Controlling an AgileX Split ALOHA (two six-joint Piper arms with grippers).
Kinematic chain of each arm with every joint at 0, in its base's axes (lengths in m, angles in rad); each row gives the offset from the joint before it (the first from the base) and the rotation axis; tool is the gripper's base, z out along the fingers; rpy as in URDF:
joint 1: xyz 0 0 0.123 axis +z
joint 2: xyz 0 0 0 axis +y
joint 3: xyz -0.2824 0 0.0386 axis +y
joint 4: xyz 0.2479 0 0.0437 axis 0.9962 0 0.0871
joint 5: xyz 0 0 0 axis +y
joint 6: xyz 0.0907 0 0.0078 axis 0.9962 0 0.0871
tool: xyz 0 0 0 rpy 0 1.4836 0
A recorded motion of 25 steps. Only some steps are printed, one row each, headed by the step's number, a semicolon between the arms.
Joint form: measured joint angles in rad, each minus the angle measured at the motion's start. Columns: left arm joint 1, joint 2, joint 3, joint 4, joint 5, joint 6; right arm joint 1, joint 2, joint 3, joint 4, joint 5, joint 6.
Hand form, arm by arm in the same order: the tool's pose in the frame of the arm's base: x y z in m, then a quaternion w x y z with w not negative. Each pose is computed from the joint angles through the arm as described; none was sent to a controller.
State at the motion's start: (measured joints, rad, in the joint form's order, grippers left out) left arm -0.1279 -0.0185 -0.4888 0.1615 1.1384 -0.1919; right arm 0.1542 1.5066 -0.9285 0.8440 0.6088 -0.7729
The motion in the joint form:
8: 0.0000 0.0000 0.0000 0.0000 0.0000 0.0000; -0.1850 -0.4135 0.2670 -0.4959 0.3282 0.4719
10: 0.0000 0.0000 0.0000 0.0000 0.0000 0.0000; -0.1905 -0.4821 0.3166 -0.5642 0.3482 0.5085
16: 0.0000 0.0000 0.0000 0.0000 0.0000 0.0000; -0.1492 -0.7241 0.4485 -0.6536 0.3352 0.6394
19: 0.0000 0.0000 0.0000 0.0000 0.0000 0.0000; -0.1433 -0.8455 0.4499 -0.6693 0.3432 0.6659
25: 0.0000 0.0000 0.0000 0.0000 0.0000 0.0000; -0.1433 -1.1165 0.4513 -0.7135 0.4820 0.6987
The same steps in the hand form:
8: -0.0086 0.0145 0.2687 0.49614 -0.03431 0.86757 0.00142; 0.1759 0.0196 0.2444 0.16531 -0.05065 0.97668 0.12732
10: -0.0086 0.0145 0.2687 0.49614 -0.03431 0.86757 0.00142; 0.1582 0.0148 0.2404 0.15931 -0.04883 0.98077 0.10163
16: -0.0086 0.0145 0.2687 0.49614 -0.03431 0.86757 0.00142; 0.1131 0.0145 0.2352 0.20852 -0.02867 0.97483 0.07352
19: -0.0086 0.0145 0.2687 0.49614 -0.03431 0.86757 0.00142; 0.0979 0.0140 0.2471 0.26141 -0.02626 0.96238 0.06926
25: -0.0086 0.0145 0.2687 0.49614 -0.03431 0.86757 0.00142; 0.0517 0.0111 0.2596 0.32254 -0.03028 0.94452 0.05426

